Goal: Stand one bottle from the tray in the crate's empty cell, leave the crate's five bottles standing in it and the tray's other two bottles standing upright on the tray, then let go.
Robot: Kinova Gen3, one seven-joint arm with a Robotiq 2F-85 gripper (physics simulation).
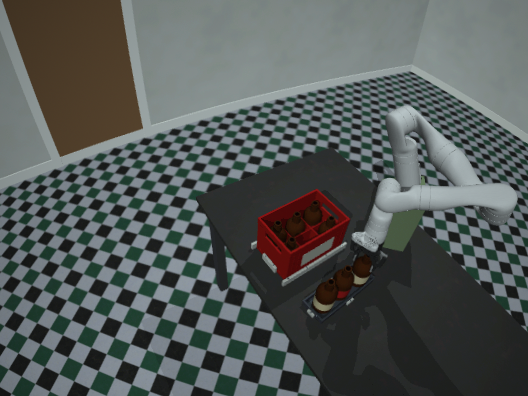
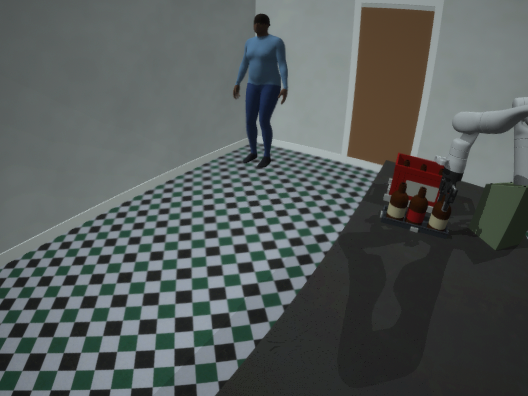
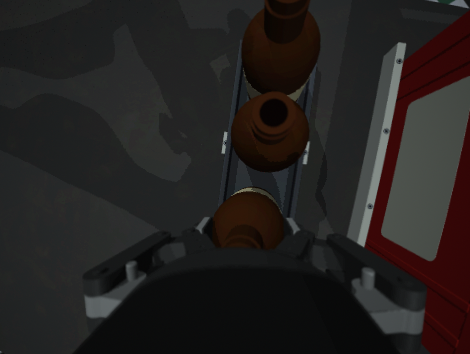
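Seen in the pictures: gripper, fingertip midpoint: [image 1: 363,265] [image 2: 441,207] [image 3: 247,228]; arm's base, origin of the base link: [image 1: 408,186] [image 2: 525,184].
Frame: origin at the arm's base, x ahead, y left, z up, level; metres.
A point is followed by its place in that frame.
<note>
The red crate [image 1: 270,250] {x 0.527, y -0.170, z -0.170 m} [image 2: 396,177] {x 0.514, y -0.069, z -0.130 m} [image 3: 440,67] {x 0.491, y -0.068, z -0.164 m} holds five brown bottles; its empty cell [image 1: 305,236] {x 0.372, y -0.154, z -0.185 m} is the middle one of the row nearer the tray. The dark tray [image 1: 334,311] {x 0.482, y 0.135, z -0.223 m} [image 2: 431,230] {x 0.334, y 0.134, z -0.227 m} [image 3: 262,181] {x 0.356, y 0.079, z -0.243 m} bears three upright bottles: a cream-labelled one [image 1: 325,296] {x 0.512, y 0.097, z -0.135 m} [image 2: 398,205] {x 0.487, y 0.119, z -0.166 m} [image 3: 280,60] {x 0.462, y 0.081, z -0.130 m} at the far end, a red-labelled one [image 1: 343,282] {x 0.430, y 0.096, z -0.133 m} [image 2: 417,211] {x 0.408, y 0.118, z -0.172 m} [image 3: 270,150] {x 0.388, y 0.078, z -0.126 m} in the middle, and a cream-labelled one [image 1: 361,273] {x 0.342, y 0.105, z -0.150 m} [image 2: 439,221] {x 0.314, y 0.123, z -0.186 m} [image 3: 248,215] {x 0.332, y 0.088, z -0.127 m} nearest the robot. My gripper [image 1: 368,261] {x 0.317, y 0.087, z -0.143 m} [image 2: 446,201] {x 0.317, y 0.087, z -0.143 m} [image 3: 247,228] {x 0.317, y 0.087, z -0.143 m} is shut on this last bottle, which stands on the tray.
A green box [image 1: 404,230] {x 0.076, y 0.089, z -0.123 m} [image 2: 500,215] {x 0.081, y 0.082, z -0.117 m} stands on the dark table [image 1: 425,325] {x 0.246, y 0.391, z -0.248 m} [image 2: 325,320] {x 0.603, y 0.668, z -0.248 m} beside the arm. A pale rail [image 1: 315,264] {x 0.402, y -0.053, z -0.227 m} [image 3: 378,160] {x 0.404, y -0.056, z -0.218 m} runs along the crate's tray side. The crate's walls rise around its bottles. A person [image 2: 262,65] stands far off on the floor.
</note>
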